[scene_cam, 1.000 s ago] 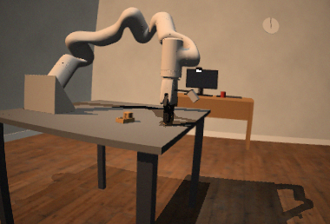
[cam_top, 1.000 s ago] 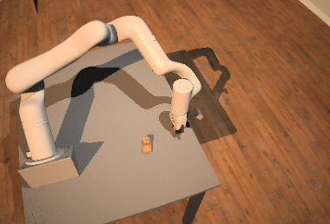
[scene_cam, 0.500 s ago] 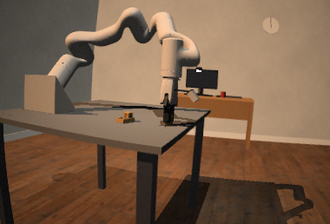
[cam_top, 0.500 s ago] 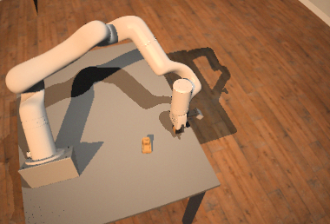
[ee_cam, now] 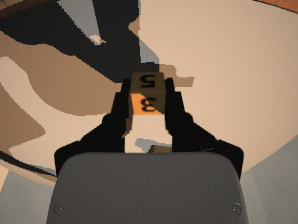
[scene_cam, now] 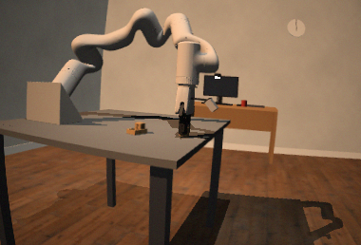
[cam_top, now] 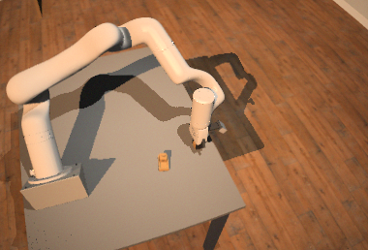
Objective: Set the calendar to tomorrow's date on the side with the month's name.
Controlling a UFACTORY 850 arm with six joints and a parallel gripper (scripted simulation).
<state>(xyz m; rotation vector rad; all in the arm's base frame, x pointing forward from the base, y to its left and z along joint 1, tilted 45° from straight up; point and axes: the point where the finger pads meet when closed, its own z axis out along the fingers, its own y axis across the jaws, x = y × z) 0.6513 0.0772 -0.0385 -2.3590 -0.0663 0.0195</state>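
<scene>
The orange cube lies 1 cm below my hand. From my hand the other things lie so: calendar cube: 17 cm behind, 3 cm to the right, 1 cm below; then orange tray: 17 cm behind, 4 cm to the right, 2 cm below.
</scene>
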